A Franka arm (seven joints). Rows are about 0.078 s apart.
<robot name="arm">
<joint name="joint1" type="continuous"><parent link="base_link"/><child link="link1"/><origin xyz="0 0 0.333" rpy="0 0 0"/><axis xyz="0 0 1"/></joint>
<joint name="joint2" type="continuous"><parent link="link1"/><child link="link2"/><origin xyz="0 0 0" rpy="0 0 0"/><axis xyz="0 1 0"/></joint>
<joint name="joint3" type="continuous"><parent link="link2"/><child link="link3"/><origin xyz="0 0 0.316" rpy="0 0 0"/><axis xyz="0 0 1"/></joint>
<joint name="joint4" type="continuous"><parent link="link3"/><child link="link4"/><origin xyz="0.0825 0 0" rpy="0 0 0"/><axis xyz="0 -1 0"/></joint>
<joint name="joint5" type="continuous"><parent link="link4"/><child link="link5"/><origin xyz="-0.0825 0 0.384" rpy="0 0 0"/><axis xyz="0 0 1"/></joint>
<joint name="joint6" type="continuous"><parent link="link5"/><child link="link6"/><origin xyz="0 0 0" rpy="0 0 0"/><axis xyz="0 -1 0"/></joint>
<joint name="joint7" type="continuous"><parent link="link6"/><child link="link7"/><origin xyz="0.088 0 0" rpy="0 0 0"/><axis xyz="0 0 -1"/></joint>
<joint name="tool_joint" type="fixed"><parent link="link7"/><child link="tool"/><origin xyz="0 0 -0.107" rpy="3.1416 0 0"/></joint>
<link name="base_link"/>
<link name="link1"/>
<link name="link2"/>
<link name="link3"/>
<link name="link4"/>
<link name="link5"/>
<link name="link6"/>
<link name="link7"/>
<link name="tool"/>
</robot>
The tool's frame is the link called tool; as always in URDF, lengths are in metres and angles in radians. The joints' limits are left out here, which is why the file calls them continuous.
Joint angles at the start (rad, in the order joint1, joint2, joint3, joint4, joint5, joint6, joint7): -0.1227, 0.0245, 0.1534, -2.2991, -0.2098, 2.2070, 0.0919
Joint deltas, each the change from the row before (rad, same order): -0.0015, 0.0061, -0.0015, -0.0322, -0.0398, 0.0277, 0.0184; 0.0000, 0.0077, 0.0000, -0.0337, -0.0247, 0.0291, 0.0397; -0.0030, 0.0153, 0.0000, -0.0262, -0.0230, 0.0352, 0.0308; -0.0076, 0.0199, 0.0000, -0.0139, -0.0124, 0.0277, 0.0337; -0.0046, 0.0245, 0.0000, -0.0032, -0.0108, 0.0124, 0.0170; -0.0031, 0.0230, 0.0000, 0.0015, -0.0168, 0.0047, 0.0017; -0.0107, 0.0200, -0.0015, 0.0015, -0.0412, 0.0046, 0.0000; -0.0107, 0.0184, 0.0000, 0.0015, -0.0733, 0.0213, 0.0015; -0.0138, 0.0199, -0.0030, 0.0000, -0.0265, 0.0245, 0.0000; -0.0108, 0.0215, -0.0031, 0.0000, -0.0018, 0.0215, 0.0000; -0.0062, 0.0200, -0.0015, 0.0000, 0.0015, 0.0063, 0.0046; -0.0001, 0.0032, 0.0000, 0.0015, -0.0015, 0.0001, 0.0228; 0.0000, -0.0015, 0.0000, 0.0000, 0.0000, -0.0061, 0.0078
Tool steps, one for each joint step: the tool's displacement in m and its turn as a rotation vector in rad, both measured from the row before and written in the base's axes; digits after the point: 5 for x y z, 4 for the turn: -0.00712, -0.00204, -0.01395, -0.0254, 0.0071, 0.0113; -0.00816, 0.00022, -0.01500, -0.0150, 0.0049, -0.0155; -0.00572, -0.00062, -0.01498, -0.0090, 0.0008, -0.0091; -0.00292, -0.00261, -0.01279, -0.0025, -0.0002, -0.0256; -0.00136, -0.00161, -0.01191, -0.0022, 0.0119, -0.0103; -0.00059, -0.00127, -0.00996, -0.0056, 0.0161, 0.0097; -0.00047, -0.00593, -0.00851, -0.0194, 0.0133, 0.0225; 0.00150, -0.00459, -0.00668, -0.0311, -0.0044, 0.0531; 0.00057, -0.00653, -0.00792, -0.0027, -0.0028, 0.0109; -0.00023, -0.00502, -0.00892, 0.0101, 0.0017, -0.0077; -0.00183, -0.00288, -0.00910, 0.0058, 0.0127, -0.0120; 0.00024, -0.00002, -0.00101, -0.0036, -0.0045, -0.0205; -0.00050, -0.00038, 0.00035, -0.0036, 0.0020, -0.0086
